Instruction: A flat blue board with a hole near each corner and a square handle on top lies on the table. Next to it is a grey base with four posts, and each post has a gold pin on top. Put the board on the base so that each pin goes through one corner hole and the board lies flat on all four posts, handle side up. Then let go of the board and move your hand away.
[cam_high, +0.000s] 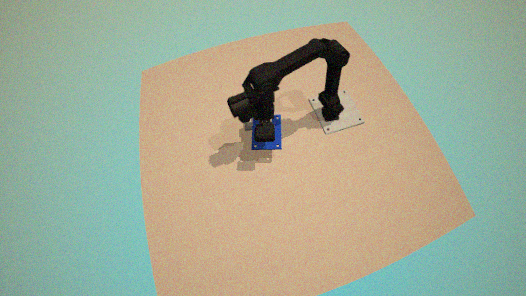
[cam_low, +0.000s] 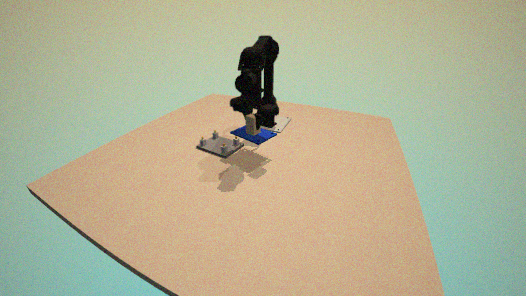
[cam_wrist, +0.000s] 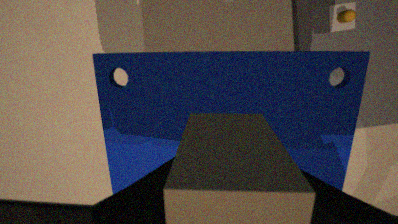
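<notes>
My gripper tip is 2 cm short of the grey base, 15 cm to the left of it and 11 cm above it. Round my gripper tip: blue board (right at my gripper tip).
</notes>
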